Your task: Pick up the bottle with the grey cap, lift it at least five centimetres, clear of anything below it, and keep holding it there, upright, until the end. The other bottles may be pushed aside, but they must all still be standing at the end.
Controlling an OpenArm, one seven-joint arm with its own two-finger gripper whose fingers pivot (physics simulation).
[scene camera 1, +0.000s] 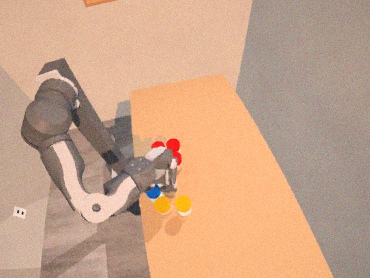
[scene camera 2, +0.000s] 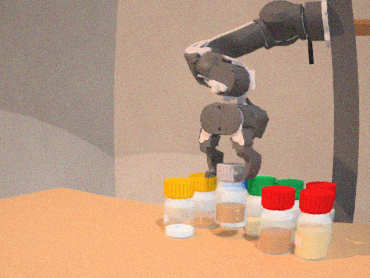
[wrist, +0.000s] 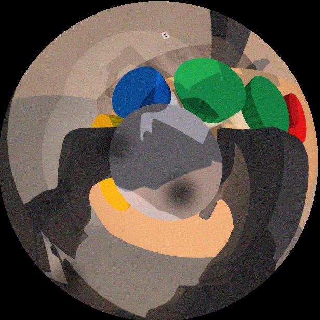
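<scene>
The bottle with the grey cap [scene camera 2: 230, 200] [wrist: 165, 162] hangs upright a little above the table, with its shadow beneath it in scene camera 2. My gripper [scene camera 1: 172, 175] [scene camera 2: 227, 175] [wrist: 167, 168] is shut on its cap, one finger on each side. In scene camera 1 the arm and fingers largely hide this bottle. In the wrist view the cap covers most of its body. The height of the gap below its base is hard to judge; its base is still low beside the neighbouring bottles.
Two yellow-capped bottles [scene camera 1: 183, 204] [scene camera 2: 179, 188] stand on one side; a blue-capped one [scene camera 1: 153, 192] [wrist: 140, 92] stands behind. Two green-capped bottles [scene camera 2: 261, 185] [wrist: 210, 90] and three red-capped ones [scene camera 1: 173, 145] [scene camera 2: 278, 197] stand on the other side of the table [scene camera 1: 225, 150].
</scene>
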